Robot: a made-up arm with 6 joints.
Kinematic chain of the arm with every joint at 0, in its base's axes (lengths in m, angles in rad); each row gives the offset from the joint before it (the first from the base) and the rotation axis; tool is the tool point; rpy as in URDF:
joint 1: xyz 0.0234 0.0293 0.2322 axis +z
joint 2: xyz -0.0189 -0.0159 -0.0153 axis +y
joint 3: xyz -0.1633 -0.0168 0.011 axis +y
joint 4: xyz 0.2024 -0.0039 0.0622 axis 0.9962 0 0.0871
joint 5: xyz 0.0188 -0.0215 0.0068 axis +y
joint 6: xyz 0.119 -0.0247 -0.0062 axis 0.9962 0 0.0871
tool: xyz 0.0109 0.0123 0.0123 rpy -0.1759 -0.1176 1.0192
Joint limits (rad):
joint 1: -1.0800..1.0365
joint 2: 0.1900..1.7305
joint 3: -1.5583..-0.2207
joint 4: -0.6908..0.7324
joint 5: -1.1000..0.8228
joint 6: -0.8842..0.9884
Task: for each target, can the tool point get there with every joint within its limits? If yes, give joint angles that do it. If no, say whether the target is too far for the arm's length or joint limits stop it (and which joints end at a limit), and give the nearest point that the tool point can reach.
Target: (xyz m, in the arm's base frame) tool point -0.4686 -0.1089 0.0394
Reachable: no: joint limits stop it (at a limit: joint 1, joint 2, joint 3, joint 4, joint 5, joint 6) | nearest point -0.0650 -0.0706 0.0764 | short by 0.407 m
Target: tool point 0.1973 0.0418 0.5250
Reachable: yes | joints 0.5013 0.6691 -1.0511 -0.0414 0.0450 0.1577
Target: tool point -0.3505 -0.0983 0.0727
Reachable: no: joint limits stop it (at a limit: joint 1, joint 2, joint 3, joint 4, joint 5, joint 6) | nearest point -0.0650 -0.0706 0.0764 | short by 0.287 m
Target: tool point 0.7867 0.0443 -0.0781
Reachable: no: too far | nearest point 0.3588 0.0359 0.1829 | short by 0.501 m
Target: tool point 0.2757 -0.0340 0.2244
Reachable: yes | joints 0.0557 1.3791 -0.8936 -0.1414 0.6003 -0.6475
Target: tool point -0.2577 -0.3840 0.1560
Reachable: no: joint limits stop it (at a limit: joint 1, joint 2, joint 4, joint 5, joint 6) | nearest point -0.0043 -0.2451 0.1591 | short by 0.289 m
